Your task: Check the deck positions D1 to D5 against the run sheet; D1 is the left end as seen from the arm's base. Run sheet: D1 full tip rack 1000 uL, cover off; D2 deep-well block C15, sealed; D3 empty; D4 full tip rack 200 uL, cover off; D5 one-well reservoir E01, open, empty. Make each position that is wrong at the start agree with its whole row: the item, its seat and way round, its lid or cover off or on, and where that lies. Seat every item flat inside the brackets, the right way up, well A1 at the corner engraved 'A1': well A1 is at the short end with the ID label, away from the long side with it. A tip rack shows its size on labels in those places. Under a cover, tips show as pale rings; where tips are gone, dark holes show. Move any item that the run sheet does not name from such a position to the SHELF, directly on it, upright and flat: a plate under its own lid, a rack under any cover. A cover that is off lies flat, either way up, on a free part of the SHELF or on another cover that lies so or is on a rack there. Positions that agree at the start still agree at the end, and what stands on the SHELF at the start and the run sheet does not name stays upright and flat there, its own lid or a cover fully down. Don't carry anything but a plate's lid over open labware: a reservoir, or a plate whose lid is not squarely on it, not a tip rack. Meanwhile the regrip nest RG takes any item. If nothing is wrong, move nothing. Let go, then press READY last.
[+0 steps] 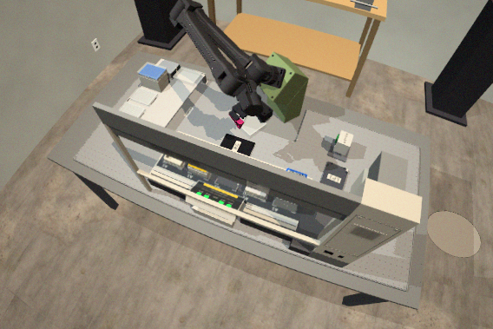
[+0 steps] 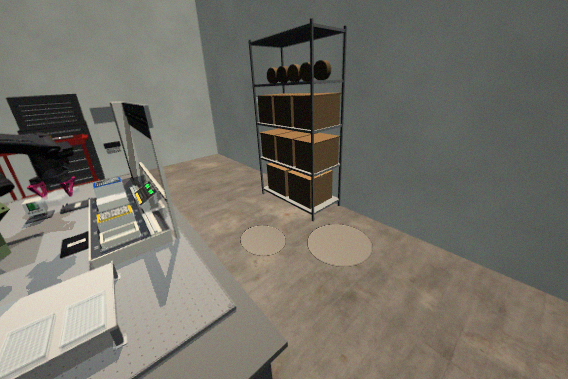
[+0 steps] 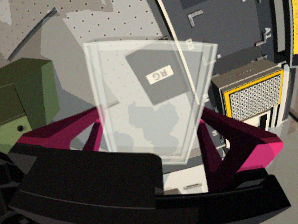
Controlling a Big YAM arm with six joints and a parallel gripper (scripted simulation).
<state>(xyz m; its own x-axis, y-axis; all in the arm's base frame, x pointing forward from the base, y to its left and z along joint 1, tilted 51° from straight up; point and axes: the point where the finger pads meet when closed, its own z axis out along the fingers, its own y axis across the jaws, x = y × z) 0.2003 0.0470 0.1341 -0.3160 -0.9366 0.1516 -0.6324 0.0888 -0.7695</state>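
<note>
Right now my hand is 210 mm above the black regrip nest and 50 mm to the left of it. Also, from my hand: yellow-labelled tip rack (170 mm ahead, 120 mm to the right, 120 mm below); then clear tip-rack cover (right at my hand); then blue-labelled rack (250 mm to the left, 170 mm ahead, 90 mm below).
</note>
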